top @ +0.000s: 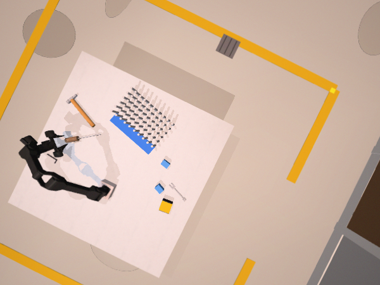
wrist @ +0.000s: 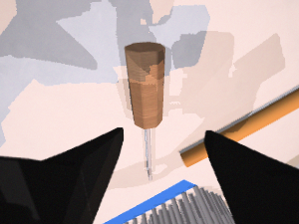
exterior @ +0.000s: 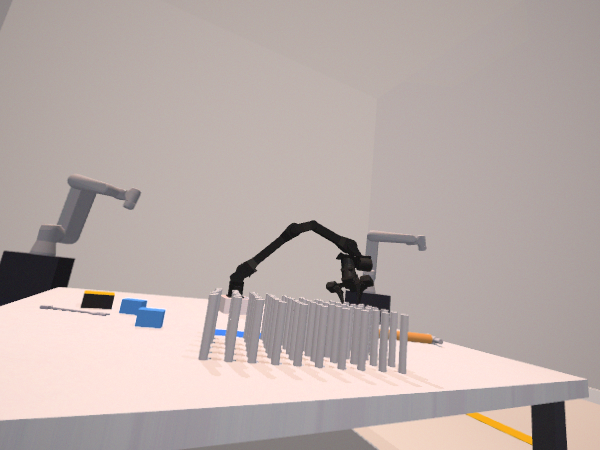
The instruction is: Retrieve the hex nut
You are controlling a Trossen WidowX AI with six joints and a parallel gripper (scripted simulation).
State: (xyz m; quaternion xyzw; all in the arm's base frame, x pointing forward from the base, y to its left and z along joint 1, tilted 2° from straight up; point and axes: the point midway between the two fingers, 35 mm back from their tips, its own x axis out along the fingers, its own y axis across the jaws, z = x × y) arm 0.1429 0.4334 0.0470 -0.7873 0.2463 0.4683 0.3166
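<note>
The screwdriver lies 7 cm ahead of my gripper tip, 8 cm to the right of it and 7 cm below it. Round my gripper tip: blue taped strip (29 cm ahead, 35 cm to the right, 8 cm below); black hex key (21 cm behind, 4 cm to the left, 8 cm below); grey wrench (11 cm ahead, 89 cm to the right, 8 cm below).
</note>
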